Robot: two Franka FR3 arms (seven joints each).
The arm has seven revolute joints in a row. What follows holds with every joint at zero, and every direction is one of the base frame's.
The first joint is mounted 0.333 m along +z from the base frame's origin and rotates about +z.
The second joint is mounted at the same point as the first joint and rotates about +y.
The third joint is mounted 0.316 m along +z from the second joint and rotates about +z.
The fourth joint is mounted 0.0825 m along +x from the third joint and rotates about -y.
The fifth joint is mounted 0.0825 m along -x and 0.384 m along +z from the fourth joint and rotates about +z.
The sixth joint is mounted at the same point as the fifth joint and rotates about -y.
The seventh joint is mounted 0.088 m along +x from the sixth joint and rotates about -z.
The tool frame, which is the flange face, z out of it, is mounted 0.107 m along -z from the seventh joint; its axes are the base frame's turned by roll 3.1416, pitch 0 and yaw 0 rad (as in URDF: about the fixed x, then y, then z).
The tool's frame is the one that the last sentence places.
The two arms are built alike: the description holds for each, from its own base.
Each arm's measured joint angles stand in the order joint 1, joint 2, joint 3, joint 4, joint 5, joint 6, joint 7.
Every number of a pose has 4 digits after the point.
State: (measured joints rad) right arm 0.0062 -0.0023 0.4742 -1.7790 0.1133 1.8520 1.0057; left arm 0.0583 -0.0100 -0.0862 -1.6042 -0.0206 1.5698 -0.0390
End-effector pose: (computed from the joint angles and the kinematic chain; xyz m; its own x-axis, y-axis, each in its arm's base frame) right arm 0.5017 0.2717 0.5517 0.8516 -0.5214 -0.0533 -0.5239 -0.8432 -0.1206; left arm 0.5503 -0.0178 0.6142 0.9996 0.0111 -0.0252 0.0116 -0.9998 0.0188
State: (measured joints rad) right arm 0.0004 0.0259 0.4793 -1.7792 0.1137 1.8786 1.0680; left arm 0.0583 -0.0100 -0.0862 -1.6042 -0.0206 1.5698 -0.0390
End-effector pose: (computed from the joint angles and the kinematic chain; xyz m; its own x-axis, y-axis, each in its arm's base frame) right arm 0.5104 0.2723 0.5399 0.8148 -0.5753 -0.0715 -0.5796 -0.8055 -0.1238; left arm 0.5503 -0.0178 0.6142 0.9996 0.0111 -0.0252 0.0116 -0.9998 0.0188
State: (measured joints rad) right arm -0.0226 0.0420 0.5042 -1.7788 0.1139 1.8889 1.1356; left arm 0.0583 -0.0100 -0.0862 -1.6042 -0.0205 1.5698 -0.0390
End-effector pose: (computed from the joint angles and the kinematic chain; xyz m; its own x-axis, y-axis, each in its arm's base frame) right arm 0.5142 0.2734 0.5331 0.7736 -0.6275 -0.0885 -0.6337 -0.7644 -0.1190; left arm 0.5503 -0.0178 0.6142 0.9996 0.0111 -0.0252 0.0116 -0.9998 0.0187
